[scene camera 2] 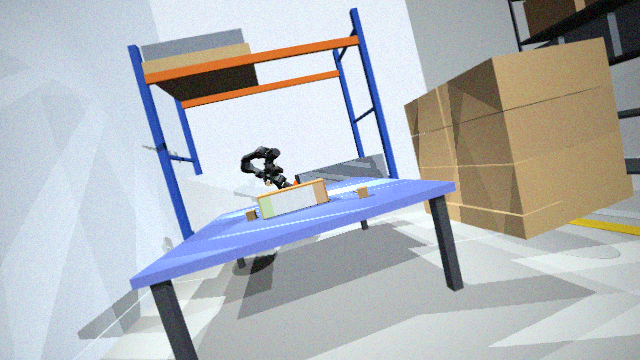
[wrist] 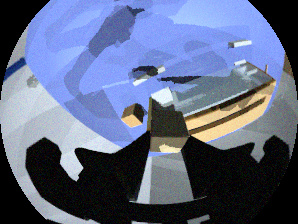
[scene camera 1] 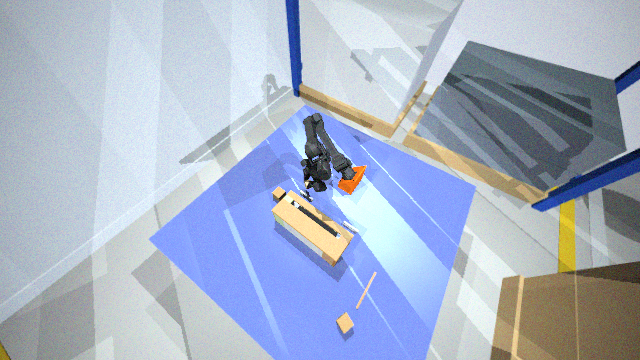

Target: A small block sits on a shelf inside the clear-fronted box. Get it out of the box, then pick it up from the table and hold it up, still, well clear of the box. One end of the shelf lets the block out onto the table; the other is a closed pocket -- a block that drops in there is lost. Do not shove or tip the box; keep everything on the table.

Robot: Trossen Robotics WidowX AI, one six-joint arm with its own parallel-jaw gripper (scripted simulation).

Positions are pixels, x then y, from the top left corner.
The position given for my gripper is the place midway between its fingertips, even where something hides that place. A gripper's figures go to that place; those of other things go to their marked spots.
My gripper (wrist: 164, 134): 0.10 m from the lens. A long tan box (wrist: 213, 105): 0.18 m from the lens.
